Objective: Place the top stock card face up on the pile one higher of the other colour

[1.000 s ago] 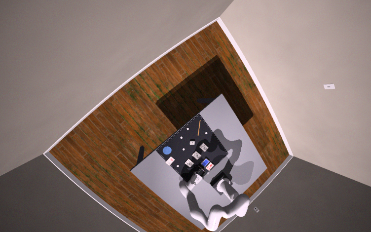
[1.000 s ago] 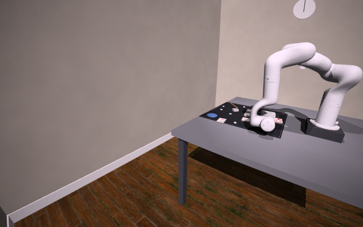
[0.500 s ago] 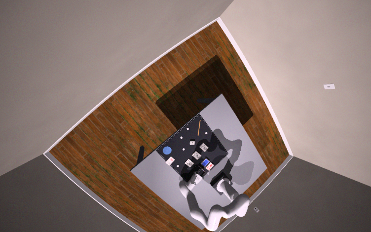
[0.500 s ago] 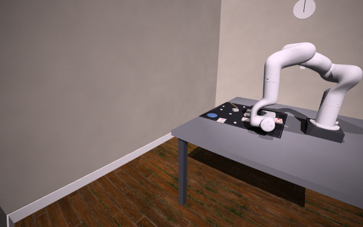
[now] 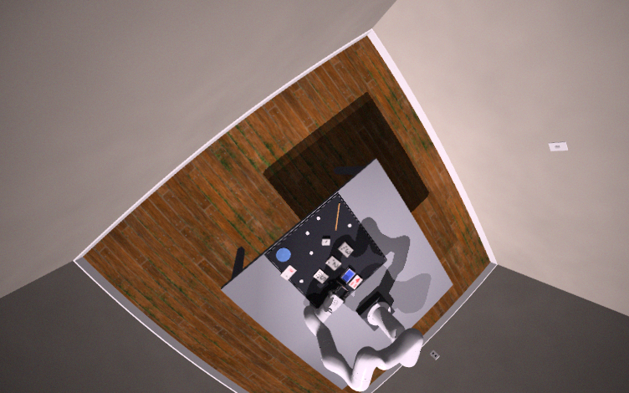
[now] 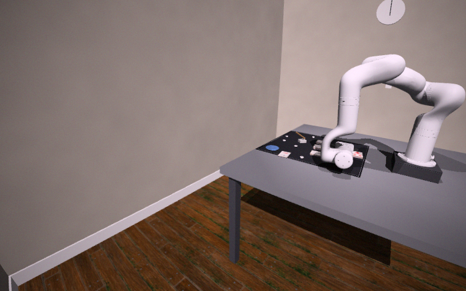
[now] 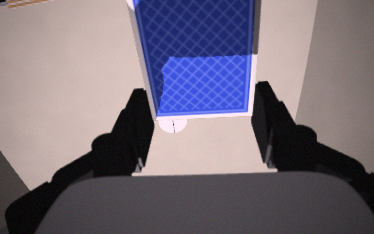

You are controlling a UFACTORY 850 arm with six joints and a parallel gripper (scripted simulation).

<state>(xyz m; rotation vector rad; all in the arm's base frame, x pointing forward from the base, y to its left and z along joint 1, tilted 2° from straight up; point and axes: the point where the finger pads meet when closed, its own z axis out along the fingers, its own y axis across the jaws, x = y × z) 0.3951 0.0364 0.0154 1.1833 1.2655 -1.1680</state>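
The red 4 card lies 1 cm to the right of my hand and 4 cm below it. Also, from my hand: red 4 (9 cm behind, 9 cm to the right, 7 cm below); black 5 (14 cm ahead, 4 cm to the left, 7 cm below); black 2 (15 cm ahead, 8 cm to the right, 7 cm below).
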